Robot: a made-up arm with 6 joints.
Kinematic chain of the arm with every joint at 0, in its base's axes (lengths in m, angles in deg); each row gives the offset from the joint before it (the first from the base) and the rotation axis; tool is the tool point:
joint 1: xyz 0 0 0.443 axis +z
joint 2: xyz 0 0 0 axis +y
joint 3: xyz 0 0 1.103 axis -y
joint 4: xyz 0 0 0 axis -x
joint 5: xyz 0.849 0 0 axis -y
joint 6: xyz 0 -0.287 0 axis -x
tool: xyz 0 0 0
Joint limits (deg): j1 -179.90..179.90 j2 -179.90..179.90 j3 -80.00..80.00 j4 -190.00..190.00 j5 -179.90..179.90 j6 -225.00..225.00
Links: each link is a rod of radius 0.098 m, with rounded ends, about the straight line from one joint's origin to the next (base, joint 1, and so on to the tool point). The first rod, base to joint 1, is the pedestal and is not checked.
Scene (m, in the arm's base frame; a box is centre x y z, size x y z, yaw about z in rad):
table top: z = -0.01
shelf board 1: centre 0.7 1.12 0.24 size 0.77 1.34 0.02 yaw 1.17
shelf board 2: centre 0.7 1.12 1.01 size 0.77 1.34 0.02 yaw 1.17
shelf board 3: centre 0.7 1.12 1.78 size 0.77 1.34 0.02 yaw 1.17
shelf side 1: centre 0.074 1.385 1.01 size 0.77 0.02 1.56 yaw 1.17
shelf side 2: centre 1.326 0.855 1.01 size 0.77 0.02 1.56 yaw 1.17
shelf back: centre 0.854 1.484 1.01 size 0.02 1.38 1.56 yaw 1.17
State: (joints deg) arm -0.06 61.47 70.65 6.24 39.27 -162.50
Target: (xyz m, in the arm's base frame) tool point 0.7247 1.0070 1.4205
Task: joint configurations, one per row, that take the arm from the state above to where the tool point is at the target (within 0.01 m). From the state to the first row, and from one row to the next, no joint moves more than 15 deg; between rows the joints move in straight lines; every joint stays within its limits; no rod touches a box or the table.
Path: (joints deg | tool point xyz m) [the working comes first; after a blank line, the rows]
Joints at the target: 67.25 19.03 19.22 -13.71 39.27 -162.50
Straight joint move there: touches shelf side 2.

1: 1.40 49.57 58.27 4.32 38.21 -159.83 | 1.6821 -0.2452 1.3081
2: 2.86 37.66 45.89 2.40 37.16 -157.17 | 1.5249 -0.2109 1.4496
3: 4.32 25.76 33.51 0.48 36.10 -154.50 | 1.3382 -0.1867 1.5533
4: 5.78 13.85 21.13 -1.44 35.04 -151.84 | 1.1304 -0.1740 1.6144
5: 7.24 1.95 8.75 -3.36 33.99 -149.17 | 0.9116 -0.1730 1.6292
6: 21.90 -1.87 3.57 -8.48 35.31 -152.50 | 0.8604 0.0399 1.5838
7: 36.57 -5.68 -1.60 -13.60 36.63 -155.84 | 0.7625 0.2183 1.5337
8: 51.23 -9.50 -6.78 -18.72 37.95 -159.17 | 0.6317 0.3525 1.4792
9: 65.89 -13.31 -11.95 -23.85 39.27 -162.50 | 0.4837 0.4382 1.4205
10: 66.34 -2.53 -1.56 -20.47 39.27 -162.50 | 0.5681 0.6266 1.4589
11: 66.79 8.25 8.83 -17.09 39.27 -162.50 | 0.6494 0.8184 1.4588
12: 67.25 19.03 19.22 -13.71 39.27 -162.50 | 0.7246 1.0070 1.4205

